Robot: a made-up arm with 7 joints.
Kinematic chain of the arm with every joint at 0, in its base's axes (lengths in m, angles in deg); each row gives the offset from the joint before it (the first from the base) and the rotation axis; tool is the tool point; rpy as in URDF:
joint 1: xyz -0.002 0.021 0.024 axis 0 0.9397 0.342
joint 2: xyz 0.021 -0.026 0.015 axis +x
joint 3: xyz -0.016 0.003 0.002 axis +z
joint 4: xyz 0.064 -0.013 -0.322 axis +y
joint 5: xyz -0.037 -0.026 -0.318 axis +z
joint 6: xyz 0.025 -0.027 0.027 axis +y
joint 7: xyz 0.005 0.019 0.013 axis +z
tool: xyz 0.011 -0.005 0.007 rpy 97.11 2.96 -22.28
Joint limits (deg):
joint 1: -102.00..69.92
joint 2: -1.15..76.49
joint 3: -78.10..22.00
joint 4: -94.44..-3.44
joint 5: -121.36..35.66
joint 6: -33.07..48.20
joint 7: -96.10..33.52
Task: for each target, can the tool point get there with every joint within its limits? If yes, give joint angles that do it. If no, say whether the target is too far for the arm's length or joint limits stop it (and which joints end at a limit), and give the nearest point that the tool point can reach.
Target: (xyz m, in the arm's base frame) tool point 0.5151 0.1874 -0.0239
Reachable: yes | joints -51.56 53.93 -17.91 -49.92 -21.73 0.46 6.40
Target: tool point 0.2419 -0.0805 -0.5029
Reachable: yes | joints -23.82 7.89 -47.56 -18.47 -34.14 -13.19 -58.36
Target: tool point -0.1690 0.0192 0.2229
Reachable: no: joint limits stop it (at a limit: joint 1, joint 2, joint 3, joint 4) | nearest point -0.0281 0.1666 0.4366 | short by 0.295 m
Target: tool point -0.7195 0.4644 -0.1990
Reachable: no: too far | nearest point -0.4965 0.3253 -0.1334 | short by 0.271 m
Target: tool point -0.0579 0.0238 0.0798
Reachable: no: joint limits stop it (at a limit: joint 1, joint 2, joint 3, joint 4) | nearest point -0.0171 0.1681 0.4319 | short by 0.383 m
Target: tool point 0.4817 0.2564 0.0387
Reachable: yes | joints -44.52 56.25 1.92 -54.47 -0.68 16.81 -27.35
